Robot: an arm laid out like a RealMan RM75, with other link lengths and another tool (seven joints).
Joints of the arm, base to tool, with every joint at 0 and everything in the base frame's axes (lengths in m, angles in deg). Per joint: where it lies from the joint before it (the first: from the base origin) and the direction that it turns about. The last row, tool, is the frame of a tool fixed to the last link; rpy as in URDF.
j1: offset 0.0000 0.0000 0.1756 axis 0 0 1
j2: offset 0.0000 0.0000 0.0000 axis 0 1 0
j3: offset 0.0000 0.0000 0.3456 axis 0 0 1
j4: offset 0.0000 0.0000 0.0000 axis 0 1 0
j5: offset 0.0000 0.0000 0.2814 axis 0 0 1
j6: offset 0.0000 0.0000 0.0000 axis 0 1 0
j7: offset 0.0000 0.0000 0.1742 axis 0 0 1
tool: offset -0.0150 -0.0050 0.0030 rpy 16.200 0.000 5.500
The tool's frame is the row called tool.
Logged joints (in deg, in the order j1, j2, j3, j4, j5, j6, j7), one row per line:
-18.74, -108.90, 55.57, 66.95, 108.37, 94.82, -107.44
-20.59, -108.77, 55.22, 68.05, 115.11, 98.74, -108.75
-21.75, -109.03, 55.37, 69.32, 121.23, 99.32, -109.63
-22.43, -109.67, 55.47, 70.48, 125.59, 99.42, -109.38
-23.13, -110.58, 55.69, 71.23, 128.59, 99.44, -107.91
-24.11, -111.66, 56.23, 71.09, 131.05, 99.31, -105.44
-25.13, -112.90, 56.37, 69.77, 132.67, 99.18, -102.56
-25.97, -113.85, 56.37, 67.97, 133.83, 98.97, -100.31
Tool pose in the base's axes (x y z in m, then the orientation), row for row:
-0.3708, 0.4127, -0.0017, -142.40, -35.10, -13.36
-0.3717, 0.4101, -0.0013, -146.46, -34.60, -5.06
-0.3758, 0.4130, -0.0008, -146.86, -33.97, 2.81
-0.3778, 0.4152, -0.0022, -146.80, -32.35, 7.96
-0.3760, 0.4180, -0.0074, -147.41, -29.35, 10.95
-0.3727, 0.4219, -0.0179, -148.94, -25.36, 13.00
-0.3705, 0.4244, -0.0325, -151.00, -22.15, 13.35
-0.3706, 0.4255, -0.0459, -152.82, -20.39, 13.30
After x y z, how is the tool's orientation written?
As a rotation vector, in degrees.
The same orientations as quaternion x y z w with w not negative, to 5 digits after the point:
-0.92776, -0.22868, -0.08704, 0.28176
-0.94077, -0.22225, -0.03250, 0.25396
-0.94257, -0.21803, 0.01804, 0.25238
-0.94314, -0.20784, 0.05114, 0.25433
-0.94636, -0.18842, 0.07030, 0.25290
-0.95226, -0.16214, 0.08312, 0.24495
-0.95881, -0.14065, 0.08477, 0.23176
-0.96366, -0.12858, 0.08387, 0.21860

